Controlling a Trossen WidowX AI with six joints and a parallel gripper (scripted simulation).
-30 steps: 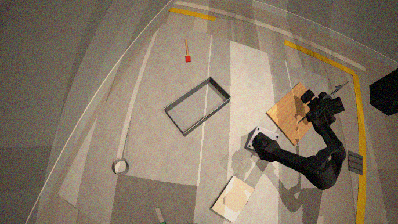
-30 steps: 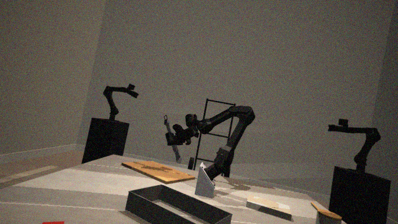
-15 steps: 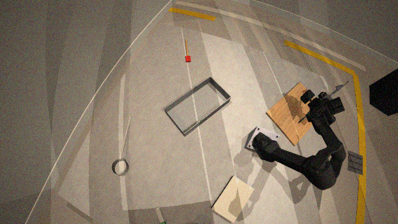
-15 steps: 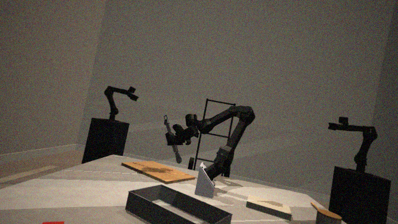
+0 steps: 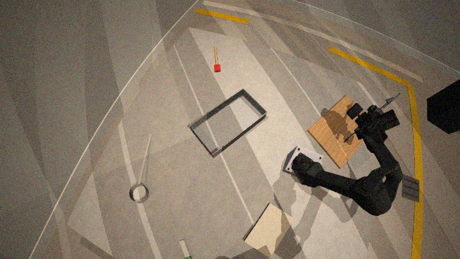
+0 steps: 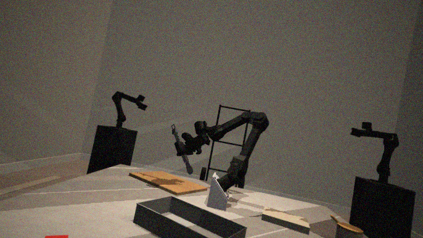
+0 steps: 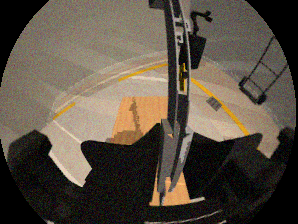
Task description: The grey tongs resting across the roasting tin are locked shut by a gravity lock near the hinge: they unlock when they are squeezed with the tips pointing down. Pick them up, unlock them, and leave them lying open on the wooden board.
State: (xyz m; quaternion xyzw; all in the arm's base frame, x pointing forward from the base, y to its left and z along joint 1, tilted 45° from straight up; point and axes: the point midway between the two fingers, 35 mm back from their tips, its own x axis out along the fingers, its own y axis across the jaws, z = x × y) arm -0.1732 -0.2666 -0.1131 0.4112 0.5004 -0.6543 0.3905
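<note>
Now: gripper tip 140 mm above the wooden board, 30 mm short of it and 20 mm to the left of it. Also, from my gripper tip: roasting tin: 540 mm ahead, 270 mm to the left, 120 mm below; then pale slab: 580 mm to the left, 170 mm ahead, 140 mm below.
</note>
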